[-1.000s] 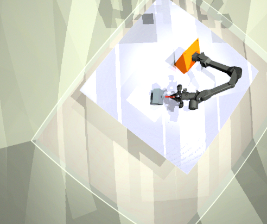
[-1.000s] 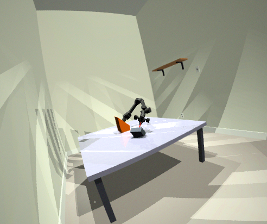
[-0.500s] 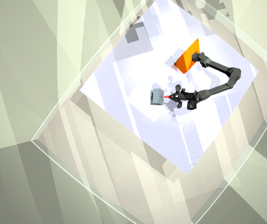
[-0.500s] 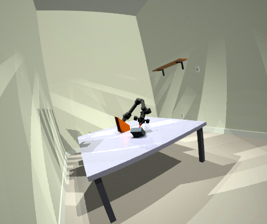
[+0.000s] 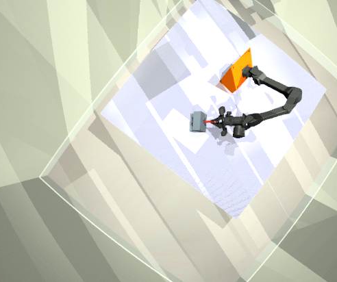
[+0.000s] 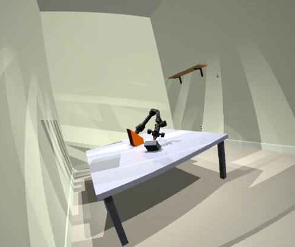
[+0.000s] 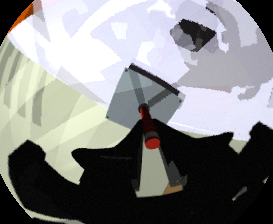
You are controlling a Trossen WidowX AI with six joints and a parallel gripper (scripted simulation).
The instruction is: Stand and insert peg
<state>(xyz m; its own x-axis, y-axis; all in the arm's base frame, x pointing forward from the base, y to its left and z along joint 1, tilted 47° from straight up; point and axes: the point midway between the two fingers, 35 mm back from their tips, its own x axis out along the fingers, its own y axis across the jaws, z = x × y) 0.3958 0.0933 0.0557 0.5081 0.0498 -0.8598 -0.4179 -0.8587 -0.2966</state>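
The grey sloped panel is 4 cm ahead of my gripper tip, 5 cm to the right of it and 4 cm below it. From my gripper tip the other things lie so: red peg: 1 cm behind, 1 cm to the left, 1 cm above.
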